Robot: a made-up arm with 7 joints. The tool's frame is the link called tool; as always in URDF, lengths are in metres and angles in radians. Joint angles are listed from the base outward. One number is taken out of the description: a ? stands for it. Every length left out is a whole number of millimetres.
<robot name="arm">
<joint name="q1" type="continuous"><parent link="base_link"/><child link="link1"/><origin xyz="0 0 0.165" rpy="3.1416 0 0"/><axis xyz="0 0 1"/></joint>
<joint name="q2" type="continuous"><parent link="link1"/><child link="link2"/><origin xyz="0.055 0.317 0" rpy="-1.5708 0 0"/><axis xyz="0 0 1"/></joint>
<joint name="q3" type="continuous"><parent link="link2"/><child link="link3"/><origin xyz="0.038 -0.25 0" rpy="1.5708 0 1.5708"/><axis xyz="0 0 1"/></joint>
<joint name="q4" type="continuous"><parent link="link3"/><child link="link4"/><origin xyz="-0.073 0.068 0" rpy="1.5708 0 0"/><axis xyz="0 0 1"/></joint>
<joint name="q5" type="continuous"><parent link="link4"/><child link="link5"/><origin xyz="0.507 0.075 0" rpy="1.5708 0 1.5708"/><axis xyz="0 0 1"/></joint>
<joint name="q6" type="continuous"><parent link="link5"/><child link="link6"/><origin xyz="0.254 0.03 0" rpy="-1.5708 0 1.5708"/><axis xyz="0 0 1"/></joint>
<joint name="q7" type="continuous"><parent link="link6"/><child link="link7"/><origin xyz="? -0.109 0" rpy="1.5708 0 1.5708"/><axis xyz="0 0 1"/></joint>
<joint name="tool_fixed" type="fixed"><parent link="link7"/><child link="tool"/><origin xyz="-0.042 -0.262 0" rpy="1.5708 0 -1.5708"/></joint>
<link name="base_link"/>
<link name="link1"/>
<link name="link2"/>
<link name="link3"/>
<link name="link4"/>
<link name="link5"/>
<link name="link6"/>
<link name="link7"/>
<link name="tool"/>
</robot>
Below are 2 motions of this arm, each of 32 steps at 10 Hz.
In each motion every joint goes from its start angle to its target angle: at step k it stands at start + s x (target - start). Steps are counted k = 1, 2, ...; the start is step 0. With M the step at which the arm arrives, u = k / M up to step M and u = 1 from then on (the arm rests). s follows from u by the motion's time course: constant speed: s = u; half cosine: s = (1 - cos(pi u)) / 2; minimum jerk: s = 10 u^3 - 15 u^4 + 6 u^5.
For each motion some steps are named. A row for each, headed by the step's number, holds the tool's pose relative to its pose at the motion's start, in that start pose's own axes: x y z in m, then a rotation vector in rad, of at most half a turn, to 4 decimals.
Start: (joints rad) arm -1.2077 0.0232 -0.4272 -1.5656 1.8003 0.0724 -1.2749
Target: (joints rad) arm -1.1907 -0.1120 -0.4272 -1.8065 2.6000 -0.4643 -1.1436
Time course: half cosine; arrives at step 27
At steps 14, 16, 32:
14: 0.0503 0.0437 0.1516 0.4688 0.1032 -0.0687
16: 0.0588 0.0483 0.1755 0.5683 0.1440 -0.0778
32: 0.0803 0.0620 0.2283 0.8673 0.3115 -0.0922

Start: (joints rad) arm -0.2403 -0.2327 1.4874 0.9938 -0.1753 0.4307 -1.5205
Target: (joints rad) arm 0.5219 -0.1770 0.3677 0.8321 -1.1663 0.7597 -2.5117
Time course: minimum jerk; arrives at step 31
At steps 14, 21, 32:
14: -0.1335 -0.1543 0.0845 -0.8358 -0.3735 0.2743
21: -0.3284 -0.3712 0.2413 -1.5963 -0.4154 0.5898
32: -0.4652 -0.4538 0.3555 -1.9177 -0.2700 0.7349

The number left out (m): 0.336
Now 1 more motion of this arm.
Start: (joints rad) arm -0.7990 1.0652 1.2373 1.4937 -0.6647 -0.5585 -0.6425
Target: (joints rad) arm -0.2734 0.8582 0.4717 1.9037 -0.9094 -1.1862 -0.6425
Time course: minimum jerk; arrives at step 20
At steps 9, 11, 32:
9: 0.0976 -0.5187 0.1360 -0.1156 -0.2486 -0.6186
11: 0.0357 -0.7721 0.2317 -0.1571 -0.3817 -0.8994
32: -0.3381 -1.2354 0.4442 -0.2498 -0.7057 -1.4942

